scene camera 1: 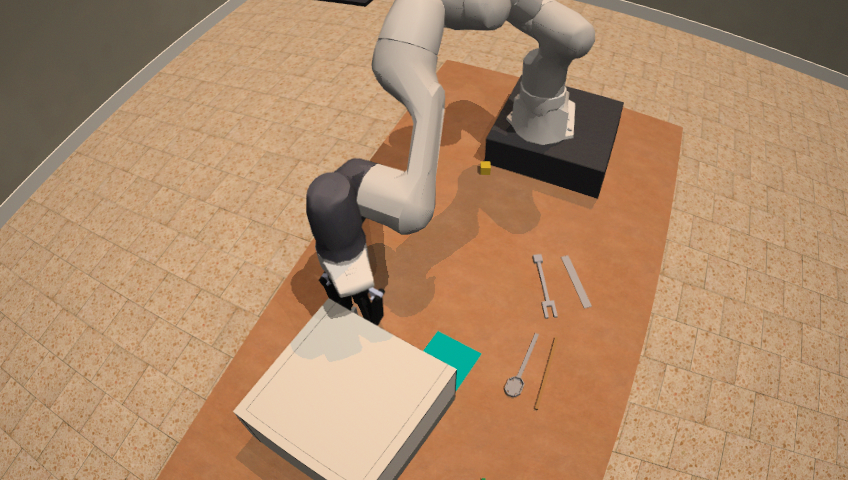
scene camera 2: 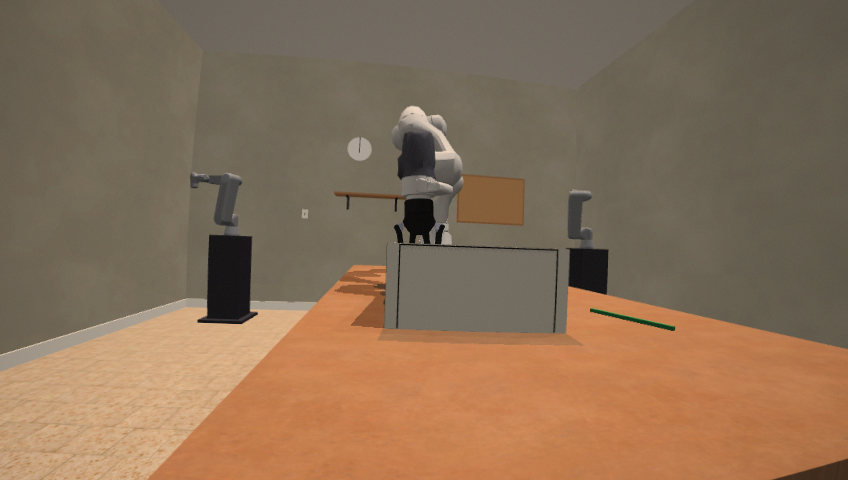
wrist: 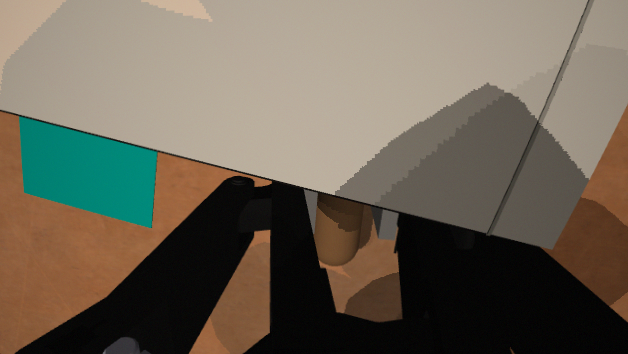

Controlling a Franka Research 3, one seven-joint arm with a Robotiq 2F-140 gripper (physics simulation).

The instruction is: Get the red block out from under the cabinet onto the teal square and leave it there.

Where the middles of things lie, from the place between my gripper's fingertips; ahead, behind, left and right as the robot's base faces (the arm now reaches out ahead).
My gripper is now 1 cm past the teal square (scene camera 1: 461,357), 18 cm to the right of it and 1 cm above it. From my hand the other things lie so: hooked rod (wrist: 338,222) 11 cm ahead, 3 cm to the left, 1 cm above.
